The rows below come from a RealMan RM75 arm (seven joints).
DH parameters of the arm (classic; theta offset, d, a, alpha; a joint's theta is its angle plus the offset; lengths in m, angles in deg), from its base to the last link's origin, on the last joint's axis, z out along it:
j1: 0 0.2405 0 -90
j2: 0 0 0 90
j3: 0 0.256 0 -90
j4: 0 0 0 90
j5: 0 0.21 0 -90
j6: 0 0 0 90
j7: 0 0.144 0 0
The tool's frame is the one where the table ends.
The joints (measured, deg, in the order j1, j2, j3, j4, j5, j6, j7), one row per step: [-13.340, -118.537, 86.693, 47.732, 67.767, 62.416, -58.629]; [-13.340, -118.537, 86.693, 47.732, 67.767, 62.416, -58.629]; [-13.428, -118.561, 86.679, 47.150, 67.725, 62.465, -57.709]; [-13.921, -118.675, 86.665, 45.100, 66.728, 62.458, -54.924]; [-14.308, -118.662, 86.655, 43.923, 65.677, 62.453, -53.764]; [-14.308, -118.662, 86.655, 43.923, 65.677, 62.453, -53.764]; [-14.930, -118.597, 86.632, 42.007, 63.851, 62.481, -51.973]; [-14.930, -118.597, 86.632, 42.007, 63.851, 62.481, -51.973]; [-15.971, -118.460, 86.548, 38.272, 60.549, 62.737, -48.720]
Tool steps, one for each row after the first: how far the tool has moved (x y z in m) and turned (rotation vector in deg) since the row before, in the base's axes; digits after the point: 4 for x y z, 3 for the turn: [0.0000, 0.0000, 0.0000, 0.000, 0.000, 0.000]; [-0.0017, -0.0007, -0.0012, 0.136, 0.427, -0.257]; [-0.0040, -0.0006, -0.0033, 0.695, 0.628, -0.402]; [-0.0016, 0.0007, -0.0007, 0.447, -0.177, 0.140]; [0.0000, 0.0000, 0.0000, 0.000, 0.000, 0.000]; [-0.0028, 0.0013, -0.0006, 0.765, -0.370, 0.351]; [0.0000, 0.0000, 0.0000, 0.000, 0.000, 0.000]; [-0.0066, 0.0012, -0.0012, 1.310, -0.603, 0.917]
